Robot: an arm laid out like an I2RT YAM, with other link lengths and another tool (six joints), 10 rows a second.
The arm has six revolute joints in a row. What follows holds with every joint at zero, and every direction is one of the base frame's. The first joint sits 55.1 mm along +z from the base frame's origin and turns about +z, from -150 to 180 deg. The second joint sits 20.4 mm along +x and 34.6 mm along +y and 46.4 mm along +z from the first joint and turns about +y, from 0 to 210 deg. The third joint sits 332.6 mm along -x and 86.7 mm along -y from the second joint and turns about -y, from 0 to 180 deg. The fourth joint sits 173.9 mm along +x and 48.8 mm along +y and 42.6 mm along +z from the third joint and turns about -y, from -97 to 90 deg. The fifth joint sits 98.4 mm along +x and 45.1 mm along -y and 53.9 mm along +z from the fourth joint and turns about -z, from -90 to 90 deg. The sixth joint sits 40.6 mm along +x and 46.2 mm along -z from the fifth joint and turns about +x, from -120 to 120 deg. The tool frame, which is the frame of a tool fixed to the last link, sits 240 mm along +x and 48 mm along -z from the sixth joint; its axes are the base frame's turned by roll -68.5, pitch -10.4 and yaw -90 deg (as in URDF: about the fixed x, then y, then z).
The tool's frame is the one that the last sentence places.
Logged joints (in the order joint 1, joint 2, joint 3, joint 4, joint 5, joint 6), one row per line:
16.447 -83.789 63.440 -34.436 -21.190 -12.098
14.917 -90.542 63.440 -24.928 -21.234 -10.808
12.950 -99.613 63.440 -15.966 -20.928 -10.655
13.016 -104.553 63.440 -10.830 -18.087 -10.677
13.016 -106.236 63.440 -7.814 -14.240 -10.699
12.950 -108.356 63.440 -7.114 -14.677 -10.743
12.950 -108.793 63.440 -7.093 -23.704 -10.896
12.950 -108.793 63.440 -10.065 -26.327 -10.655
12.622 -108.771 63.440 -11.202 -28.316 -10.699
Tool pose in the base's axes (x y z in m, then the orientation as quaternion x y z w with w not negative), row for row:
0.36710 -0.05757 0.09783 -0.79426 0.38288 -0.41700 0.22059
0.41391 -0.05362 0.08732 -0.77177 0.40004 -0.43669 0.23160
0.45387 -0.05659 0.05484 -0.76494 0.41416 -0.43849 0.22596
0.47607 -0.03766 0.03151 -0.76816 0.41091 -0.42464 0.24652
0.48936 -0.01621 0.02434 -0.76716 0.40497 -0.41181 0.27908
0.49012 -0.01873 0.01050 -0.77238 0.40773 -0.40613 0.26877
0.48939 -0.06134 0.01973 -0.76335 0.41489 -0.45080 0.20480
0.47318 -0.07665 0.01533 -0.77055 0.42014 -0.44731 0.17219
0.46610 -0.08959 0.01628 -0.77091 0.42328 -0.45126 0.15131
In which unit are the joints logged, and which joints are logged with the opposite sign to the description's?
The joints are logged in degrees. Opposite sign: joint 2, joint 5.
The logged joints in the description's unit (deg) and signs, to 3 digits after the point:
16.447 83.789 63.440 -34.436 21.190 -12.098
14.917 90.542 63.440 -24.928 21.234 -10.808
12.950 99.613 63.440 -15.966 20.928 -10.655
13.016 104.553 63.440 -10.830 18.087 -10.677
13.016 106.236 63.440 -7.814 14.240 -10.699
12.950 108.356 63.440 -7.114 14.677 -10.743
12.950 108.793 63.440 -7.093 23.704 -10.896
12.950 108.793 63.440 -10.065 26.327 -10.655
12.622 108.771 63.440 -11.202 28.316 -10.699

